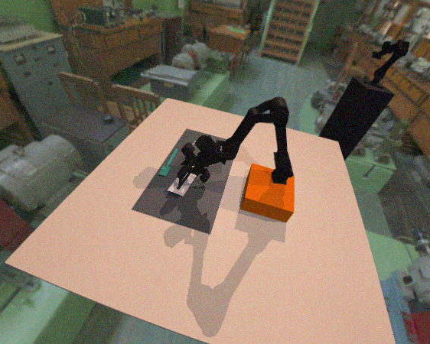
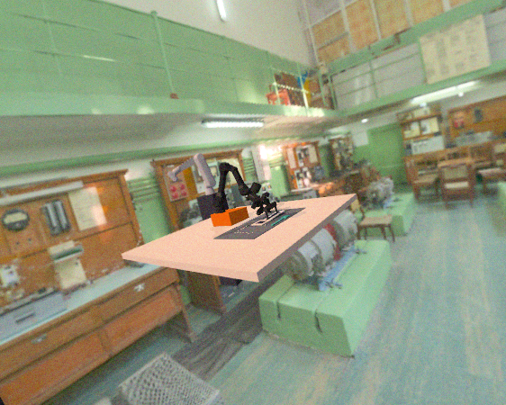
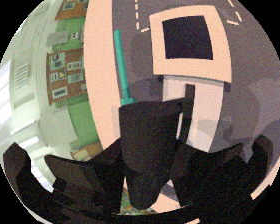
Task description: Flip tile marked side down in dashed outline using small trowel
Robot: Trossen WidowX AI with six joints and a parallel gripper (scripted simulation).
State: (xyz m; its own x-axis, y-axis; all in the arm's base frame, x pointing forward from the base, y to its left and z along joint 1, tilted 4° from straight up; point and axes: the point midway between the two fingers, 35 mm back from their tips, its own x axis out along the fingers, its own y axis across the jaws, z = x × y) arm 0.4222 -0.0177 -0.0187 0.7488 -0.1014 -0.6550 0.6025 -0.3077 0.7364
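My gripper tip is 6 cm past the dark grey mat, 6 cm to the left of it and 8 cm above it. Also, from my gripper tip: tile 5 cm behind, 10 cm to the right, 5 cm below; teal trowel 8 cm ahead, 6 cm to the right, 5 cm below.
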